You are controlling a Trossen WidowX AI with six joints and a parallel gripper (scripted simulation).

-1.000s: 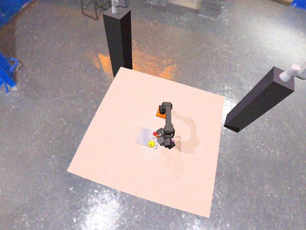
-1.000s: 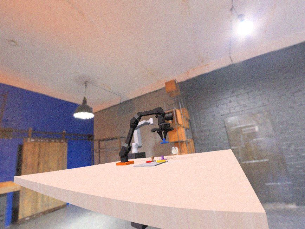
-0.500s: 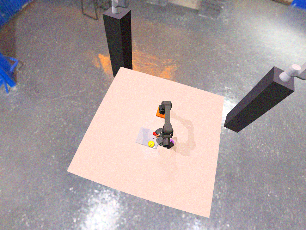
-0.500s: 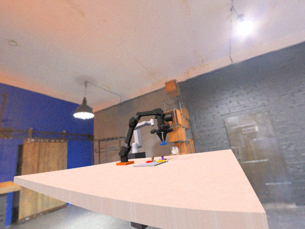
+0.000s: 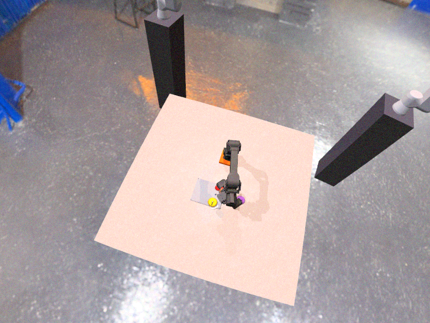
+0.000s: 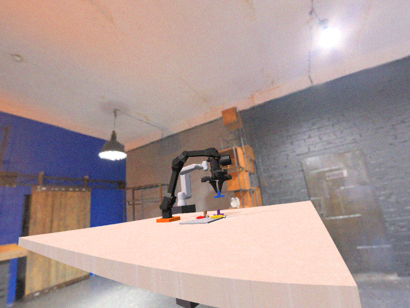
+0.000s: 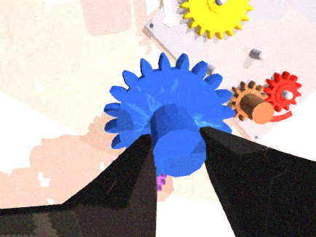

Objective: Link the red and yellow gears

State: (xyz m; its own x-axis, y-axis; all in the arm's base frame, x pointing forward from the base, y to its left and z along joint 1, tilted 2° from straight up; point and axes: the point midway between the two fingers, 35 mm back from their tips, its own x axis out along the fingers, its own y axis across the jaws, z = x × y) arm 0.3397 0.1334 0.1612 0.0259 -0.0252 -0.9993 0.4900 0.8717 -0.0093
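The brown gear is 70 mm behind my gripper tip, 60 mm to the right of it and 120 mm below it. Round my gripper tip: blue gear 10 mm below; yellow gear 20 mm ahead, 80 mm to the right, 130 mm below; purple gear 80 mm behind, 90 mm to the left, 130 mm below.
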